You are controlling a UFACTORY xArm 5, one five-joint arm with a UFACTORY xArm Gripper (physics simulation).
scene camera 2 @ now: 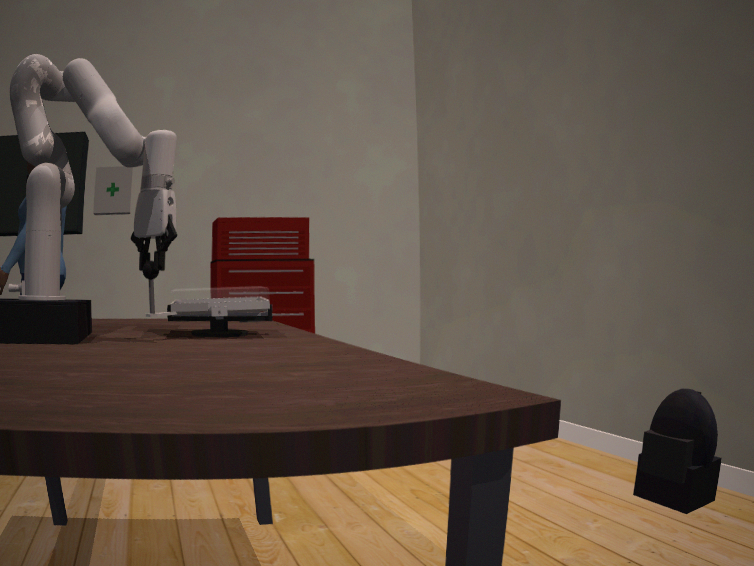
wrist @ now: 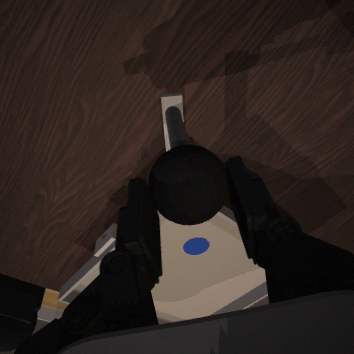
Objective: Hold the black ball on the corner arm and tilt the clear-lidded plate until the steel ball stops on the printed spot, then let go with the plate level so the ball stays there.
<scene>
gripper: scene camera 2; wrist
same spot on gripper: (wrist: 119, 297) = (scene camera 2: 157, 241)
</scene>
